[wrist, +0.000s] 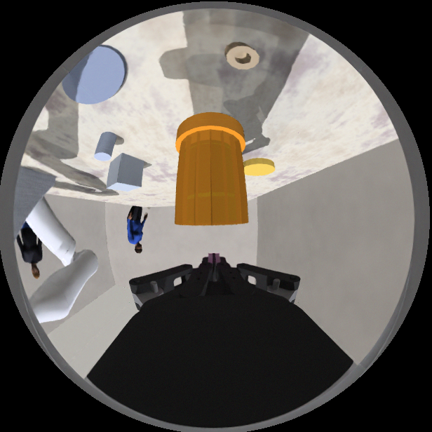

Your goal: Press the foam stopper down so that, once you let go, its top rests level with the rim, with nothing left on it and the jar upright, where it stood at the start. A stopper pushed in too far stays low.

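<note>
The orange jar [211, 175] stands upright in the middle of the wrist view, seen from the side and upside down in the picture, its wide foot towards the table and its rim towards my gripper. Faint bands show through its wall. The stopper's top does not show, so its level against the rim cannot be told. My gripper [213, 260] is shut and empty, with a pinkish tint at the fingertips. In the picture a gap of wall shows between the fingertips and the rim; they do not appear to touch the jar.
A blue disc [95, 75], a small grey-blue cylinder [105, 146] and a grey-blue box [125, 172] are left of the jar. A beige ring [233, 59] and a yellow disc [260, 168] are to its right. A grey block [31, 195] and a white arm-like object [65, 287] stand at the far left.
</note>
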